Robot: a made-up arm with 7 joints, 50 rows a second.
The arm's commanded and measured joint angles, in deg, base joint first. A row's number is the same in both.
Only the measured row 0 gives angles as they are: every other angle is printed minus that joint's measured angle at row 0.
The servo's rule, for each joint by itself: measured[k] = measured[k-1] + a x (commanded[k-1-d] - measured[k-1]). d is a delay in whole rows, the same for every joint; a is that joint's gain. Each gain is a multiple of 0.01, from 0.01 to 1. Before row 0 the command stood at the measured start. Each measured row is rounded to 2 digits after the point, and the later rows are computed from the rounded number. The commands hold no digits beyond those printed.
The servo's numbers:
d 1
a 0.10 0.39 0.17 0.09 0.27 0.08 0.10
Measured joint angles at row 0: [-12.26, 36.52, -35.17, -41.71, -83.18, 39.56, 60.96]
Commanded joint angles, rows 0 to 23: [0.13, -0.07, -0.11, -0.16, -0.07, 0.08, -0.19]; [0.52, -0.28, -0.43, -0.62, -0.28, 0.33, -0.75]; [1.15, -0.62, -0.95, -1.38, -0.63, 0.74, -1.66]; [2.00, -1.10, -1.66, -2.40, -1.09, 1.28, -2.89]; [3.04, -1.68, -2.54, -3.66, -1.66, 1.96, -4.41]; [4.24, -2.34, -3.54, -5.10, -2.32, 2.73, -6.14]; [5.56, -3.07, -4.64, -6.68, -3.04, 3.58, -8.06]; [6.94, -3.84, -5.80, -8.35, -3.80, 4.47, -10.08]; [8.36, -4.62, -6.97, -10.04, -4.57, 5.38, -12.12]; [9.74, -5.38, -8.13, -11.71, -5.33, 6.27, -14.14]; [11.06, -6.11, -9.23, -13.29, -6.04, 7.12, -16.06]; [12.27, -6.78, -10.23, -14.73, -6.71, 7.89, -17.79]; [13.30, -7.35, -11.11, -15.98, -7.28, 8.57, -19.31]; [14.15, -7.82, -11.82, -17.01, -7.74, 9.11, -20.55]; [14.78, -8.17, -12.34, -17.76, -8.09, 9.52, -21.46]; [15.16, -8.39, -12.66, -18.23, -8.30, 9.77, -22.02]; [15.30, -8.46, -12.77, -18.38, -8.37, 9.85, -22.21]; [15.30, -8.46, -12.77, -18.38, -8.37, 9.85, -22.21]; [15.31, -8.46, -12.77, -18.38, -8.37, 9.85, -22.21]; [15.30, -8.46, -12.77, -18.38, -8.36, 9.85, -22.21]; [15.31, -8.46, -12.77, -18.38, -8.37, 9.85, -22.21]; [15.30, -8.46, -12.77, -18.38, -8.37, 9.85, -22.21]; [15.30, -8.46, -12.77, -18.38, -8.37, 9.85, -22.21]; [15.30, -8.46, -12.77, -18.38, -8.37, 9.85, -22.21]
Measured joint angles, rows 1 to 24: [0.00, 0.00, 0.00, 0.00, 0.00, 0.00, 0.00]; [0.01, -0.03, -0.02, -0.01, -0.02, 0.01, -0.02]; [0.06, -0.13, -0.09, -0.06, -0.09, 0.04, -0.09]; [0.17, -0.32, -0.24, -0.18, -0.24, 0.10, -0.25]; [0.35, -0.62, -0.48, -0.38, -0.47, 0.19, -0.51]; [0.62, -1.03, -0.83, -0.68, -0.79, 0.33, -0.90]; [0.98, -1.54, -1.29, -1.08, -1.20, 0.52, -1.42]; [1.44, -2.14, -1.86, -1.58, -1.70, 0.76, -2.08]; [1.99, -2.80, -2.53, -2.19, -2.27, 1.06, -2.88]; [2.63, -3.51, -3.28, -2.90, -2.89, 1.41, -3.80]; [3.34, -4.24, -4.10, -3.69, -3.55, 1.80, -4.83]; [4.11, -4.97, -4.97, -4.55, -4.22, 2.23, -5.95]; [4.93, -5.68, -5.86, -5.47, -4.89, 2.68, -7.13]; [5.77, -6.33, -6.75, -6.42, -5.54, 3.15, -8.35]; [6.61, -6.91, -7.61, -7.37, -6.13, 3.63, -9.57]; [7.43, -7.40, -8.41, -8.31, -6.66, 4.10, -10.76]; [8.20, -7.79, -9.13, -9.20, -7.10, 4.55, -11.89]; [8.91, -8.05, -9.75, -10.03, -7.44, 4.97, -12.92]; [9.55, -8.21, -10.26, -10.78, -7.69, 5.36, -13.85]; [10.13, -8.31, -10.69, -11.46, -7.87, 5.72, -14.69]; [10.65, -8.37, -11.04, -12.08, -8.00, 6.05, -15.44]; [11.12, -8.41, -11.33, -12.65, -8.10, 6.35, -16.12]; [11.54, -8.43, -11.57, -13.17, -8.17, 6.63, -16.73]; [11.92, -8.44, -11.77, -13.64, -8.22, 6.89, -17.28]
